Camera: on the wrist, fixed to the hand. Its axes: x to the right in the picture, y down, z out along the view.
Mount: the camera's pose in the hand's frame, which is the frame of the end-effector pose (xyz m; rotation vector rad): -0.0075 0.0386 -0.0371 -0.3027 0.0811 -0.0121
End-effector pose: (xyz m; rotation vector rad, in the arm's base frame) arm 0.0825 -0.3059 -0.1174 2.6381 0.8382 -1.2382
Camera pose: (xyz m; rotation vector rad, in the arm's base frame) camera 0.1240 -0.3298 -0.0923 2.4549 0.9697 -0.9267
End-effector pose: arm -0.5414 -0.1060 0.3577 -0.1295 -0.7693 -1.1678
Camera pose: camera -0.4917 -0.1016 0.3368 -0.3272 -0.5190 -1.2882
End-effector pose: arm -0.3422 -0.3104 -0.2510 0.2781 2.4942 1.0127
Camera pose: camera -0.3518 -0.3082 -0.1978 0.1300 2.3640 1.4000
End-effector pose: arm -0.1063 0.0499 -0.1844 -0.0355 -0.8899 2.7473
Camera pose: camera -0.1042 0.0392 -0.2373 -0.1945 -1.2679 2.5545
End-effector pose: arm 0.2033 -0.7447 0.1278 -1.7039 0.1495 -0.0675
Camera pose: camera 0.1887 -0.7852 0.0951 -2.0052 0.2185 -0.1283
